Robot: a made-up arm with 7 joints. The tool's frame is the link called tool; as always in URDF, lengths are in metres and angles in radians.
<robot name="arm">
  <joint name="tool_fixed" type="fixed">
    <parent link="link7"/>
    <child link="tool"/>
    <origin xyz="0 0 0" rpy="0 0 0"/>
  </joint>
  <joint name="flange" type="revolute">
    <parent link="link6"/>
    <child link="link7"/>
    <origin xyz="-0.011 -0.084 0.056" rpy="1.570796 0 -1.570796"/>
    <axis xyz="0 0 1"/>
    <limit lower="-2.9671" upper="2.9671" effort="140" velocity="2"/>
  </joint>
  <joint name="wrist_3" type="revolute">
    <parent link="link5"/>
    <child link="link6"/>
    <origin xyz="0 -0.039 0.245" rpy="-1.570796 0 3.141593"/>
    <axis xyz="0 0 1"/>
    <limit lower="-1.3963" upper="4.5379" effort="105" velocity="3"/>
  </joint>
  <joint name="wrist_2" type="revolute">
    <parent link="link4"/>
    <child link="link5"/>
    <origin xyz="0.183 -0.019 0.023" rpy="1.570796 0 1.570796"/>
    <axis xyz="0 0 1"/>
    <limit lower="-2.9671" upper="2.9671" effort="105" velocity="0.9"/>
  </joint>
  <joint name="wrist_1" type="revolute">
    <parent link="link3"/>
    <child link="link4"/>
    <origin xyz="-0.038 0.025 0.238" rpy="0 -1.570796 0"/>
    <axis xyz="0 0 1"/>
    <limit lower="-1.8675" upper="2.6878" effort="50" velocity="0.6"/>
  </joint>
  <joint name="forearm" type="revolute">
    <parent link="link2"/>
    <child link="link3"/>
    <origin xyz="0 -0.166 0.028" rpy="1.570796 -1.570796 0"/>
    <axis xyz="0 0 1"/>
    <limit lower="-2.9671" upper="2.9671" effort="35" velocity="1.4"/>
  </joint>
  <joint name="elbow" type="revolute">
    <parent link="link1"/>
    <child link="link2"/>
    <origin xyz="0.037 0 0.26" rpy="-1.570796 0 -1.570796"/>
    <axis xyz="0 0 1"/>
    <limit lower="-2.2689" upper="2.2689" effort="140" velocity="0.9"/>
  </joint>
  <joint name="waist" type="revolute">
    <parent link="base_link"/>
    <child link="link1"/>
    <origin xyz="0 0 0.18" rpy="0 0 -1.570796"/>
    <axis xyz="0 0 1"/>
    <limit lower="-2.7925" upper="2.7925" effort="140" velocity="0.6"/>
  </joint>
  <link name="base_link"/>
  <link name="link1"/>
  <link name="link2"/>
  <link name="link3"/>
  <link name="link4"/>
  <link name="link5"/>
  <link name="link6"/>
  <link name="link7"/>
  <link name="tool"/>
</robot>
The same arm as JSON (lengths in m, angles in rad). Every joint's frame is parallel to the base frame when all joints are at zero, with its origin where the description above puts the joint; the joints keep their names.
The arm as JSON. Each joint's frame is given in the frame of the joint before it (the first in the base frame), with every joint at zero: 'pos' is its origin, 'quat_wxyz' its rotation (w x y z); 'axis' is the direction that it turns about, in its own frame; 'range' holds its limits. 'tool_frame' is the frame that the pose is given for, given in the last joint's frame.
{
  "length_unit": "m",
  "angle_unit": "rad",
  "joints": [
    {
      "joint": "waist",
      "pos": [
        0.0,
        0.0,
        0.18
      ],
      "quat_wxyz": [
        1.0,
        0.0,
        0.0,
        0.0
      ],
      "axis": [
        0.0,
        0.0,
        1.0
      ],
      "range": [
        -2.7925,
        2.7925
      ]
    },
    {
      "joint": "elbow",
      "pos": [
        0.0,
        -0.037,
        0.26
      ],
      "quat_wxyz": [
        1.0,
        0.0,
        0.0,
        0.0
      ],
      "axis": [
        0.0,
        -1.0,
        0.0
      ],
      "range": [
        -2.2689,
        2.2689
      ]
    },
    {
      "joint": "forearm",
      "pos": [
        0.0,
        -0.028,
        0.166
      ],
      "quat_wxyz": [
        1.0,
        0.0,
        0.0,
        0.0
      ],
      "axis": [
        0.0,
        0.0,
        1.0
      ],
      "range": [
        -2.9671,
        2.9671
      ]
    },
    {
      "joint": "wrist_1",
      "pos": [
        0.025,
        0.038,
        0.238
      ],
      "quat_wxyz": [
        1.0,
        0.0,
        0.0,
        0.0
      ],
      "axis": [
        0.0,
        1.0,
        0.0
      ],
      "range": [
        -1.8675,
        2.6878
      ]
    },
    {
      "joint": "wrist_2",
      "pos": [
        -0.019,
        0.023,
        0.183
      ],
      "quat_wxyz": [
        1.0,
        0.0,
        0.0,
        0.0
      ],
      "axis": [
        0.0,
        0.0,
        1.0
      ],
      "range": [
        -2.9671,
        2.9671
      ]
    },
    {
      "joint": "wrist_3",
      "pos": [
        0.0,
        -0.039,
        0.245
      ],
      "quat_wxyz": [
        1.0,
        0.0,
        0.0,
        0.0
      ],
      "axis": [
        0.0,
        -1.0,
        0.0
      ],
      "range": [
        -1.3963,
        4.5379
      ]
    },
    {
      "joint": "flange",
      "pos": [
        0.011,
        -0.056,
        0.084
      ],
      "quat_wxyz": [
        1.0,
        0.0,
        0.0,
        0.0
      ],
      "axis": [
        1.0,
        0.0,
        0.0
      ],
      "range": [
        -2.9671,
        2.9671
      ]
    }
  ],
  "tool_frame": {
    "pos": [
      0.0,
      0.0,
      0.0
    ],
    "quat_wxyz": [
      0.0,
      0.707107,
      0.0,
      0.707107
    ]
  }
}

